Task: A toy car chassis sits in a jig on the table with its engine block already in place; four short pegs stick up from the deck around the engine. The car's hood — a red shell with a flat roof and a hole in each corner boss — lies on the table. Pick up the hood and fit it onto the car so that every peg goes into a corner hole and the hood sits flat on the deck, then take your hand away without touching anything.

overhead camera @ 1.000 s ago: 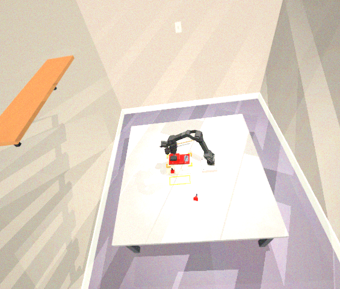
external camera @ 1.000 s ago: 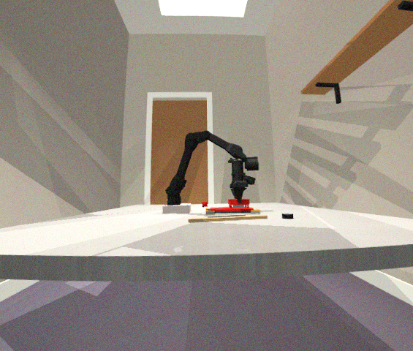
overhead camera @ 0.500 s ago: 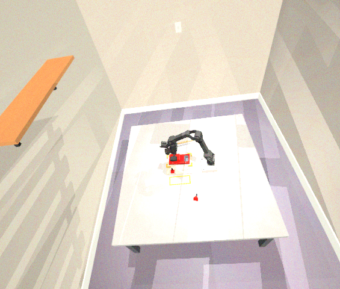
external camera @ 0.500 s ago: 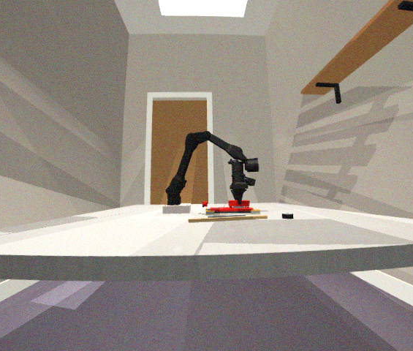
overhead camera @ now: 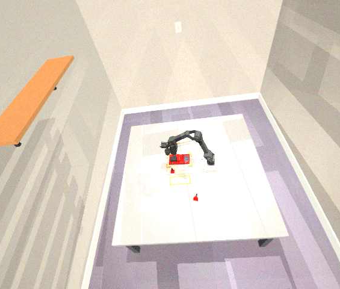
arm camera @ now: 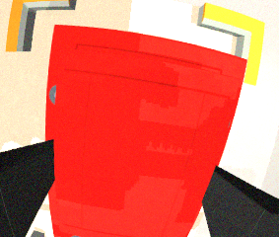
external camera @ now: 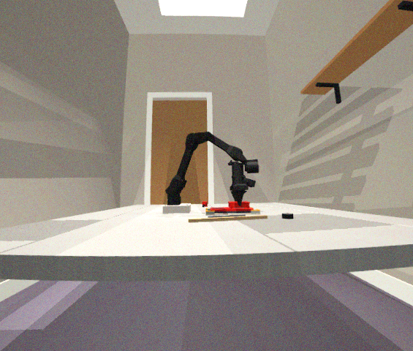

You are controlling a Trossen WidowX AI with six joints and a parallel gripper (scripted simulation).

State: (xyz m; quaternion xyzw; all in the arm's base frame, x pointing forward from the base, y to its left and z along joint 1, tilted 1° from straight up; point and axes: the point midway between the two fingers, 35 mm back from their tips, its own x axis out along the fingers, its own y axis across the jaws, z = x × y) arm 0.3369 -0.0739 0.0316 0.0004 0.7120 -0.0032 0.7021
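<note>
The red hood is 1 cm above my gripper tip. From my gripper tip the other things lie so: wooden strip 7 cm behind, 22 cm to the right, 3 cm below; grey engine block 1 cm below; black wheel 15 cm ahead, 20 cm to the right, 3 cm below.
</note>
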